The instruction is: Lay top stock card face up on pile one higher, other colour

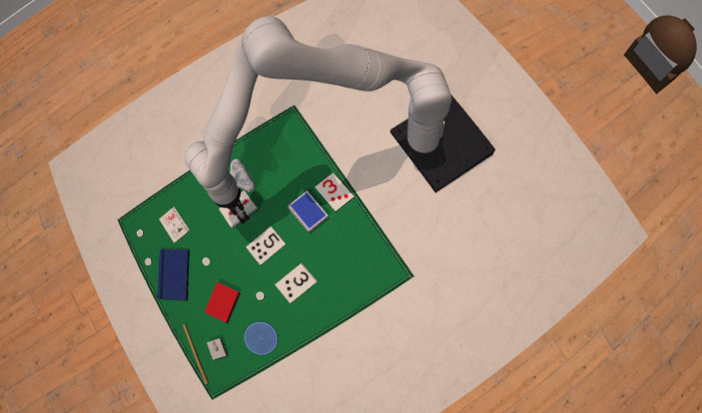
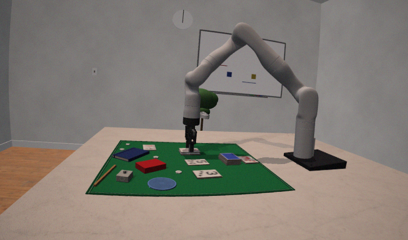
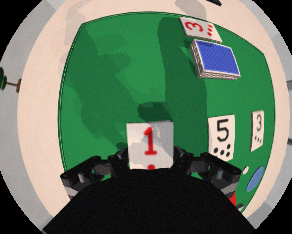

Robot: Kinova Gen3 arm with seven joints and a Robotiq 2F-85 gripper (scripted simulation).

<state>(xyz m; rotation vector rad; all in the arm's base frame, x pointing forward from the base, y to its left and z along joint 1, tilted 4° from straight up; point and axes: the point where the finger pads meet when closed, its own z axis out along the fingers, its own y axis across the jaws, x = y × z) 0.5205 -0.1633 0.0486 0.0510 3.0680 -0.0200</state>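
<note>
Now: hand 11 cm to the right of the green mat, 4 cm short of it and 4 cm above it. Round my hand: book 26 cm ahead, 3 cm to the left, 2 cm below; then red box 19 cm ahead, 18 cm to the left, 2 cm below; then card 1 cm below.
</note>
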